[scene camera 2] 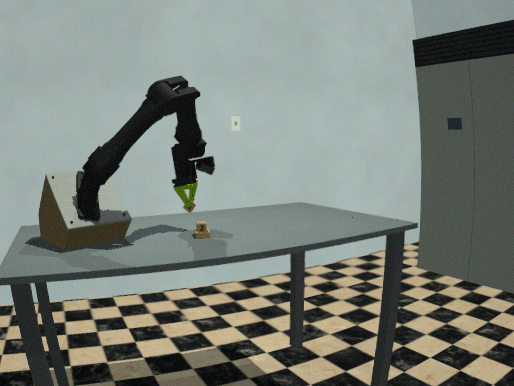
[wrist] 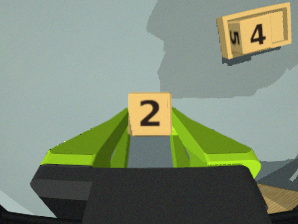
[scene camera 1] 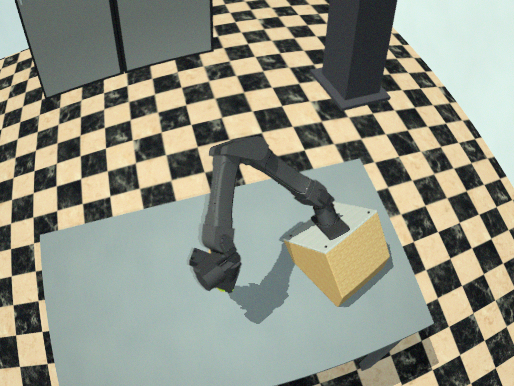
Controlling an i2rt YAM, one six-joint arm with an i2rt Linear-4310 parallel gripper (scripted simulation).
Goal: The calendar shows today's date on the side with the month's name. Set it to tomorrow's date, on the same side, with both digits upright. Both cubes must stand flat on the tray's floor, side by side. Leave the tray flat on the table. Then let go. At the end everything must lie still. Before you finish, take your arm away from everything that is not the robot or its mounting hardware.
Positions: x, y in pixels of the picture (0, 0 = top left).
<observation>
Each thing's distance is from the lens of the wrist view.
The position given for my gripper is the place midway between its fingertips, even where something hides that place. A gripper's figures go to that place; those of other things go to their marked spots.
my gripper [wrist: 150, 114]: 0.13 m
wooden cube [wrist: 150, 115]: 0.11 m
</observation>
